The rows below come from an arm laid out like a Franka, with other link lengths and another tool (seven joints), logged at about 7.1 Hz.
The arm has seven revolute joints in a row. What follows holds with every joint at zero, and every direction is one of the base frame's. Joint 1 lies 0.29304 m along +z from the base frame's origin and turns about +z. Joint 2 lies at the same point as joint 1 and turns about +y. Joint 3 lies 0.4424 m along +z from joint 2 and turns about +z. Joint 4 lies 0.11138 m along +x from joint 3 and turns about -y. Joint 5 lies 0.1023 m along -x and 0.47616 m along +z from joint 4 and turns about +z. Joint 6 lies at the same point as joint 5 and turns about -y. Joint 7 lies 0.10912 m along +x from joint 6 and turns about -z. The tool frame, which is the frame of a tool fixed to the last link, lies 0.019 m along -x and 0.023 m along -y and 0.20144 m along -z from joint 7; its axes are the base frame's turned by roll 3.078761, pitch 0 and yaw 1.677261 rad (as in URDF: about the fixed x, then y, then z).
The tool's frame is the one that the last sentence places.
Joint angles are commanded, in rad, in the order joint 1, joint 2, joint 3, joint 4, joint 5, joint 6, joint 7. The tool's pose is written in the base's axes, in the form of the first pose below.
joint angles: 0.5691 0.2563 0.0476 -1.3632 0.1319 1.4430 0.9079
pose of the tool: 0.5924 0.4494 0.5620 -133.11 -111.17 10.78
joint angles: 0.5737 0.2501 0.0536 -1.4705 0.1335 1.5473 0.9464
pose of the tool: 0.5904 0.4587 0.5148 -135.49 -108.47 10.92
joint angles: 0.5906 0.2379 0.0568 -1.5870 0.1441 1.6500 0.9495
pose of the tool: 0.5765 0.4691 0.4668 -135.08 -108.30 11.16
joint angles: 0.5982 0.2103 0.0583 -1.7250 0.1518 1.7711 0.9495
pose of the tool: 0.5608 0.4663 0.4194 -135.58 -107.65 10.31
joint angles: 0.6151 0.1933 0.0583 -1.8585 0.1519 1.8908 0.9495
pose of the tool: 0.5397 0.4633 0.3671 -135.95 -107.96 10.21
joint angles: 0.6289 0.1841 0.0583 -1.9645 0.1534 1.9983 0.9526
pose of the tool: 0.5217 0.4593 0.3244 -136.55 -107.98 9.44
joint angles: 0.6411 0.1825 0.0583 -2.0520 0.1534 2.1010 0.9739
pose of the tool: 0.5066 0.4557 0.2869 -138.24 -106.91 8.28
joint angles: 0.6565 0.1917 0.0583 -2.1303 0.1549 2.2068 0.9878
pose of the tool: 0.4914 0.4538 0.2485 -139.33 -106.46 6.90
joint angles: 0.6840 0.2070 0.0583 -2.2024 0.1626 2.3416 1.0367
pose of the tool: 0.4746 0.4614 0.2127 -141.94 -103.96 3.26
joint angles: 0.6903 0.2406 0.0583 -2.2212 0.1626 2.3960 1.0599
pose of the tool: 0.4714 0.4629 0.1856 -143.40 -102.51 3.28
